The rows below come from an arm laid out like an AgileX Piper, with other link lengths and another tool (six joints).
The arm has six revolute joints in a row. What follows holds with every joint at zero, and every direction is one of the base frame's. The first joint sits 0.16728 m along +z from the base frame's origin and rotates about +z. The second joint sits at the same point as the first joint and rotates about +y. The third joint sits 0.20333 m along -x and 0.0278 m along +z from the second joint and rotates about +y. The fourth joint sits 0.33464 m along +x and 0.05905 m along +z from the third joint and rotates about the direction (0.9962, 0, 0.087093). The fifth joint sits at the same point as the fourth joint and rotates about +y. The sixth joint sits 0.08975 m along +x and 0.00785 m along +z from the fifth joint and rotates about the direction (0.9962, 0, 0.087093). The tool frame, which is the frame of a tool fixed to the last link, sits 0.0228 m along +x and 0.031 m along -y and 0.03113 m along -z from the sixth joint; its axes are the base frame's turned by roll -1.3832, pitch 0.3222 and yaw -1.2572 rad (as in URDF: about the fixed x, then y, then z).
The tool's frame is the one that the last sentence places.
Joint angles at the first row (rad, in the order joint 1, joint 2, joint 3, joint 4, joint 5, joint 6):
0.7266 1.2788 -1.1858 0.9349 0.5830 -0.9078
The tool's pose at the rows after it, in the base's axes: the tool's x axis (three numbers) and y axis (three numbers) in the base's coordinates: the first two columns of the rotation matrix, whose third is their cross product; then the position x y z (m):
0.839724 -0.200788 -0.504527 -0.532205 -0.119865 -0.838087 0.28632 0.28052 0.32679
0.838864 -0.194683 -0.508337 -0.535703 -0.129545 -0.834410 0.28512 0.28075 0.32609
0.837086 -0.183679 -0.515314 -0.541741 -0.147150 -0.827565 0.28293 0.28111 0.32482
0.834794 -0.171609 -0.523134 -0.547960 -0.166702 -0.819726 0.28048 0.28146 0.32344
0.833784 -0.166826 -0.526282 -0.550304 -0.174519 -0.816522 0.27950 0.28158 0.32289
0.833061 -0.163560 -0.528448 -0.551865 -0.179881 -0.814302 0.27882 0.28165 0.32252
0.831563 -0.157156 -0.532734 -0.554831 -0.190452 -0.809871 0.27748 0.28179 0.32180
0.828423 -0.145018 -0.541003 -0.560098 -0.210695 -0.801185 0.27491 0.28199 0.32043
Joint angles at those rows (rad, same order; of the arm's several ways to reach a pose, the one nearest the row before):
0.7266 1.2788 -1.1858 0.9349 0.5861 -0.9078
0.7266 1.2788 -1.1858 0.9349 0.5989 -0.9078
0.7266 1.2788 -1.1858 0.9349 0.6221 -0.9078
0.7266 1.2788 -1.1858 0.9349 0.6478 -0.9078
0.7266 1.2788 -1.1858 0.9349 0.6581 -0.9078
0.7266 1.2788 -1.1858 0.9349 0.6651 -0.9078
0.7266 1.2788 -1.1858 0.9349 0.6789 -0.9078
0.7266 1.2788 -1.1858 0.9349 0.7055 -0.9078

